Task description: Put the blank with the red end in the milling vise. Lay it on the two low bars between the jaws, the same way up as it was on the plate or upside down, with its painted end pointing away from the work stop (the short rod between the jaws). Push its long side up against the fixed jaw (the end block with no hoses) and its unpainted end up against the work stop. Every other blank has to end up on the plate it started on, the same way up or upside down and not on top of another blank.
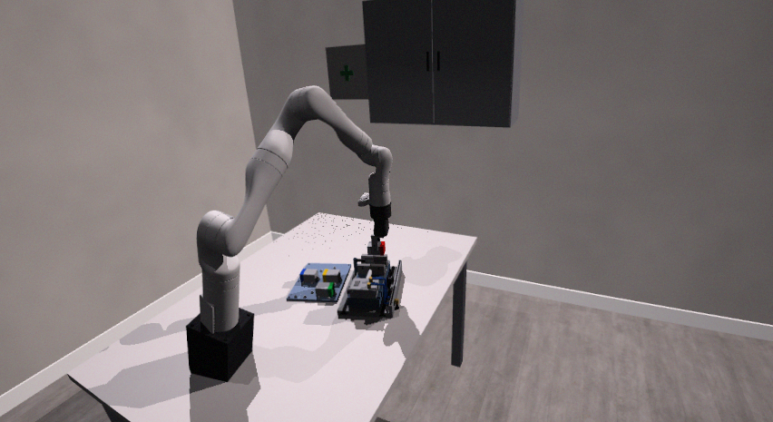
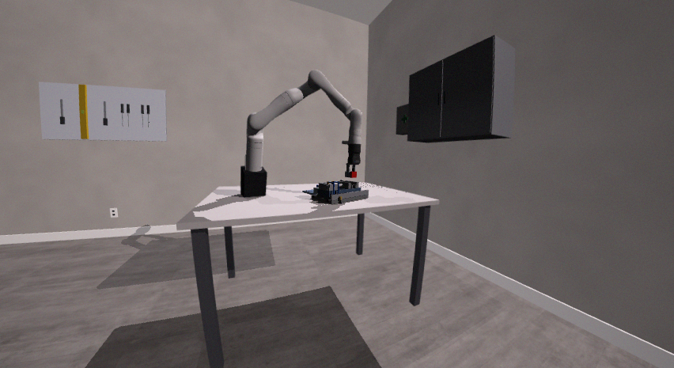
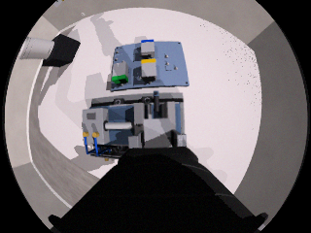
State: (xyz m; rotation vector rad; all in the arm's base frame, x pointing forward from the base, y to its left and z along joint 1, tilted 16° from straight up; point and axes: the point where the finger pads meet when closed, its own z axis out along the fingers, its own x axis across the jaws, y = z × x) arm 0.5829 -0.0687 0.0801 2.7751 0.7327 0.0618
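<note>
Now: hand 12 cm above the vise, 7 cm past it and 2 cm to the left of it. From my hand the other things lie so: rail 13 cm below, 10 cm to the right, 3 cm behind; yellow blank 15 cm to the left, 14 cm below, 10 cm behind; green-ended blank 18 cm behind, 14 cm below, 11 cm to the left.
</note>
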